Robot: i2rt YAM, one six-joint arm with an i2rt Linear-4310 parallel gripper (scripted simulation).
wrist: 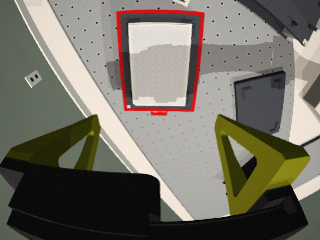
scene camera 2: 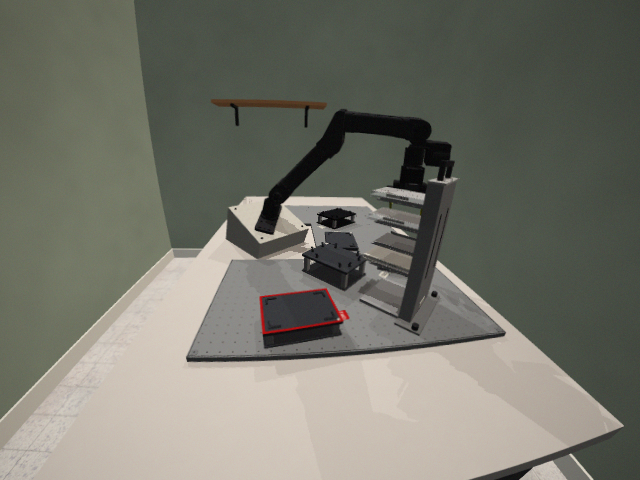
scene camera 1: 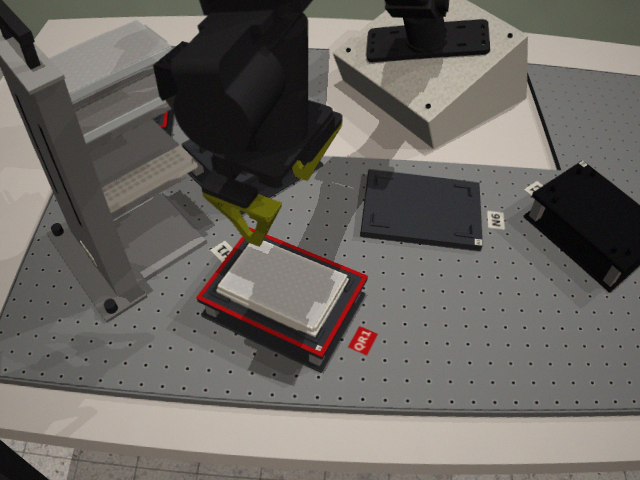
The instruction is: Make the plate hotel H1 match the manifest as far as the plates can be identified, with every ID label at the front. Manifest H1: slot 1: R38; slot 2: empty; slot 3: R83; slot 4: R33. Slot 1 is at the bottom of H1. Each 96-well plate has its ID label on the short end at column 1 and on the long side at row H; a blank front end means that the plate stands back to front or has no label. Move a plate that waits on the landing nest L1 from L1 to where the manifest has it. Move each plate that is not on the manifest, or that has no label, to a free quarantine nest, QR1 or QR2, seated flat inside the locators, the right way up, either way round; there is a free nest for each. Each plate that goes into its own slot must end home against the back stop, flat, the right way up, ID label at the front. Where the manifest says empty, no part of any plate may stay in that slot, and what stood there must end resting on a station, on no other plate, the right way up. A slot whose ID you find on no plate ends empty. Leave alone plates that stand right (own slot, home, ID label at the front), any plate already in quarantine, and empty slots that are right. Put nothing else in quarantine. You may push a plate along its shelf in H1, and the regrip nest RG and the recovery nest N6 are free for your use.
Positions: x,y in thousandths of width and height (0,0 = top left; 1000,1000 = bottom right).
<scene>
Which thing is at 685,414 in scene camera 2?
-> A plate hotel H1.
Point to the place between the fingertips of the gripper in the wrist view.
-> At 492,506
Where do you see a red-framed nest QR2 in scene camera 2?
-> At 471,645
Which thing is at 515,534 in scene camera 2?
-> A black regrip nest RG.
</scene>
